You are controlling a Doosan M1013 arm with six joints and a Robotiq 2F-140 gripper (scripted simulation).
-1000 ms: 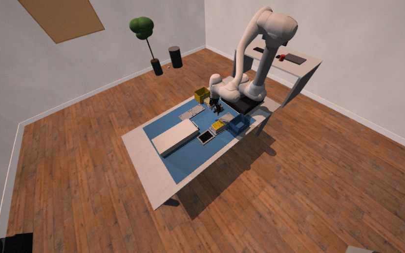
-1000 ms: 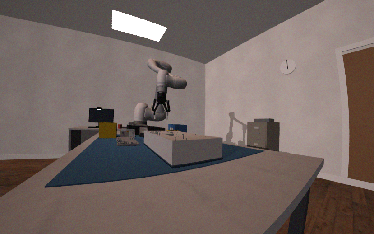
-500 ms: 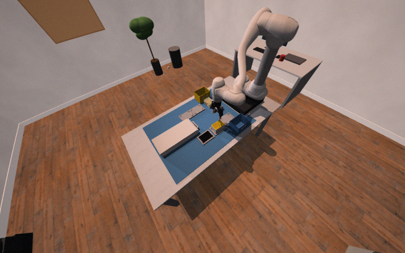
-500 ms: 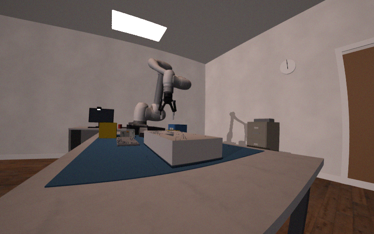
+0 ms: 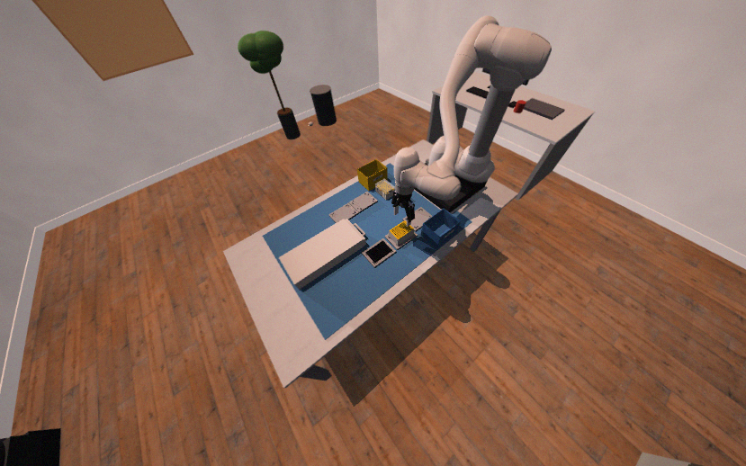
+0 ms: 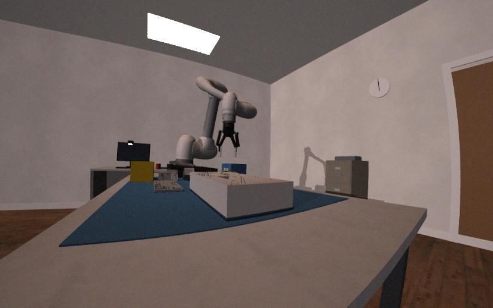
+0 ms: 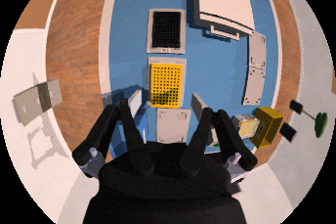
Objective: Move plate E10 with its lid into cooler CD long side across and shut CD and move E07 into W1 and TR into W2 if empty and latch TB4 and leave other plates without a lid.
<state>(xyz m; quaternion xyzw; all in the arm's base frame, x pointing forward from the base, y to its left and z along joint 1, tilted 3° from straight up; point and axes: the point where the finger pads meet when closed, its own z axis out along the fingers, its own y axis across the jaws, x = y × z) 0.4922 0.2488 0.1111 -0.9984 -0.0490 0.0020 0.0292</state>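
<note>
Now: hand 10 mm past the yellow-topped tip rack and 130 mm above it. Round my hand: cooler drawer (360 mm ahead, 140 mm to the right, 160 mm below); then blue bin W2 (200 mm behind, 110 mm to the left, 150 mm below); then black plate (180 mm ahead, 30 mm to the left, 170 mm below).
</note>
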